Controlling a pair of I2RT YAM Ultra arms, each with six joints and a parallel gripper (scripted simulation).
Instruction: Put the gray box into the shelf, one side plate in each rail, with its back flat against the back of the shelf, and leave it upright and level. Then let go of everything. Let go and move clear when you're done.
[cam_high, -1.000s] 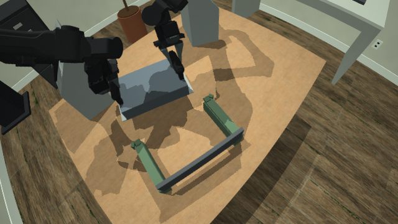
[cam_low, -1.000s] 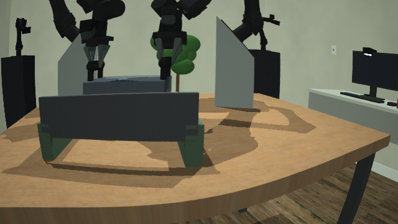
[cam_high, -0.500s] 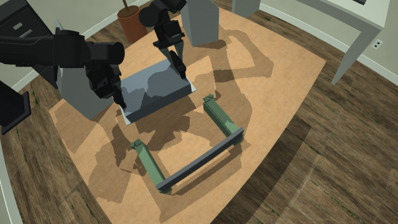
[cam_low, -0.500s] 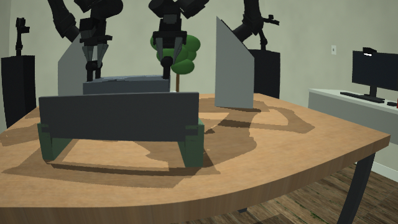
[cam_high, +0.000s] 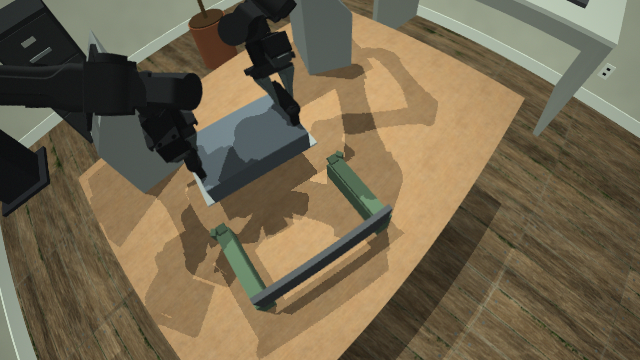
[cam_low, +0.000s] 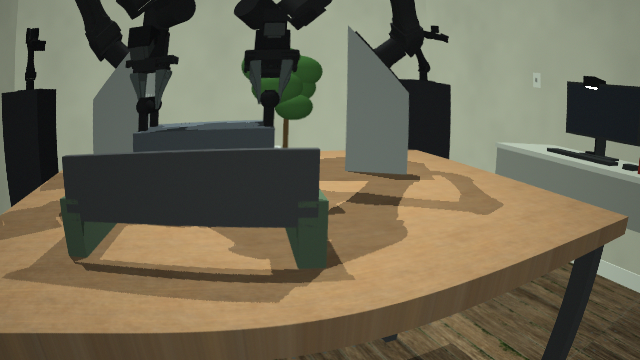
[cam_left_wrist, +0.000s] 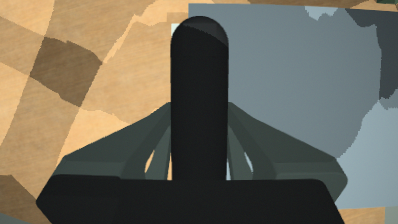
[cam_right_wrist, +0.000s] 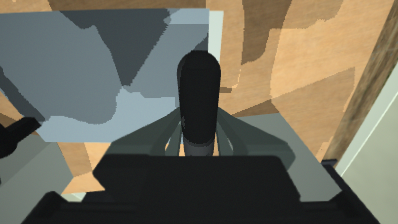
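Right now my right hand is 10 mm short of the gray box, 120 mm to the right of it and 50 mm above it. Round my right hand: dark back panel: 330 mm ahead, 90 mm to the left, 80 mm below.
Right now my left hand is 10 mm past the gray box, 120 mm to the left of it and 50 mm above it. Round my left hand: dark back panel 310 mm ahead, 140 mm to the right, 80 mm below.
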